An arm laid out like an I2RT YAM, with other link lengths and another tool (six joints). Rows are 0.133 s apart.
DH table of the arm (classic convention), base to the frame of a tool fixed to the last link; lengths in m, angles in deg. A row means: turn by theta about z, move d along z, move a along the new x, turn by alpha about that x. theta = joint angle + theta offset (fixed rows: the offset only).
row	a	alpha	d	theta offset
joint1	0.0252	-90	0.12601	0
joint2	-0.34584	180	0	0
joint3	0.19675	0	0	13.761
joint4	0.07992	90	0.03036	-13.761
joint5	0	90	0.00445	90
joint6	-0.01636	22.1	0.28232	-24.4
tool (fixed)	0	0	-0.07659	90
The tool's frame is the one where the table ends.
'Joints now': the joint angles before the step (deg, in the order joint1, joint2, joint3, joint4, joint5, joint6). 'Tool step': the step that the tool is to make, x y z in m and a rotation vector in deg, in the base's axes. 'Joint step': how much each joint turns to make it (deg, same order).
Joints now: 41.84 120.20 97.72 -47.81 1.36 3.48
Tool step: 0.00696 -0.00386 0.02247 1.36 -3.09 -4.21
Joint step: -0.04 -2.69 0.45 -0.08 2.49 3.51
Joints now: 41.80 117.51 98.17 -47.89 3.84 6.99
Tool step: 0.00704 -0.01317 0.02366 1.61 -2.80 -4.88
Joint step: -1.05 -3.29 -0.28 -0.11 2.15 3.24
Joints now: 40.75 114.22 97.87 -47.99 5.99 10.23
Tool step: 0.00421 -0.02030 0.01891 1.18 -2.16 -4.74
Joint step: -1.64 -3.41 -1.40 0.09 1.82 2.57
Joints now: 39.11 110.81 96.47 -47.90 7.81 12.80
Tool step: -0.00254 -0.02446 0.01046 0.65 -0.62 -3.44
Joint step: -2.15 -3.30 -2.59 0.01 0.49 1.21
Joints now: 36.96 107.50 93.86 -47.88 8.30 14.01
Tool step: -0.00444 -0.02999 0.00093 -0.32 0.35 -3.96
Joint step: -2.71 -2.72 -3.50 0.15 0.64 1.09
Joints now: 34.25 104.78 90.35 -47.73 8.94 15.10
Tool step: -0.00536 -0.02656 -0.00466 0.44 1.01 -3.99
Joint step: -3.03 -2.13 -3.93 0.99 -0.37 1.29
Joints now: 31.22 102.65 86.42 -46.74 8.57 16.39
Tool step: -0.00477 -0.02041 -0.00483 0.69 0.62 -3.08
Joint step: -2.63 -1.78 -3.62 1.53 -0.60 0.82
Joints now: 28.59 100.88 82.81 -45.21 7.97 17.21
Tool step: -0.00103 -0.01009 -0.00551 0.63 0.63 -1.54
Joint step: -1.75 -0.42 -1.97 1.25 -0.85 0.20
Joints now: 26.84 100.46 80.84 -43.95 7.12 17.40
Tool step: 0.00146 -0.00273 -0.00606 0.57 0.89 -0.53
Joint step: -1.03 0.65 -0.59 0.70 -1.03 -0.05
